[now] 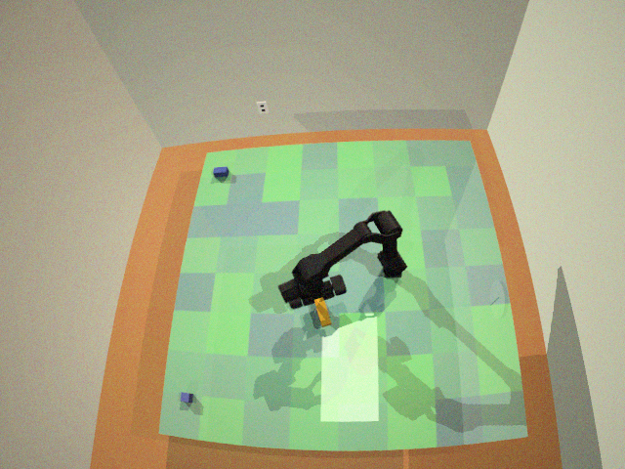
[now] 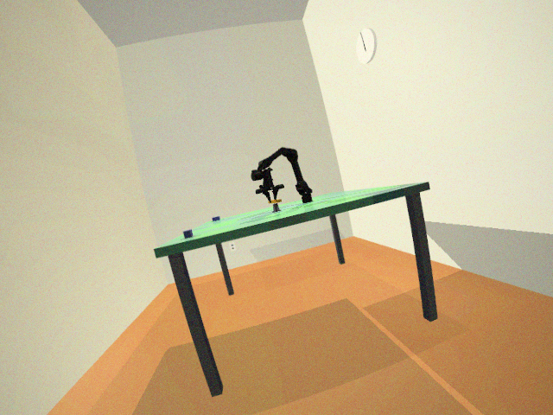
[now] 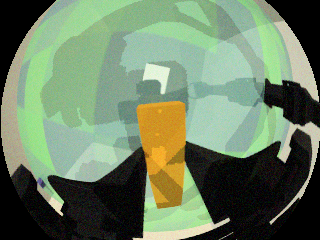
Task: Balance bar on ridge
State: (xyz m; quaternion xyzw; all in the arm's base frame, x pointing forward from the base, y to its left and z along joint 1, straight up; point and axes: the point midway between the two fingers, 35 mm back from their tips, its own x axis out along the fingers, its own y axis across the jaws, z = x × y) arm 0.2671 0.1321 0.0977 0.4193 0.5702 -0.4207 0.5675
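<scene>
Now: the bar 3 cm to the left of my gripper tip and 1 cm behind it. From my gripper tip the other things lie so: blue block 63 cm to the right, 47 cm ahead, 5 cm below.
</scene>
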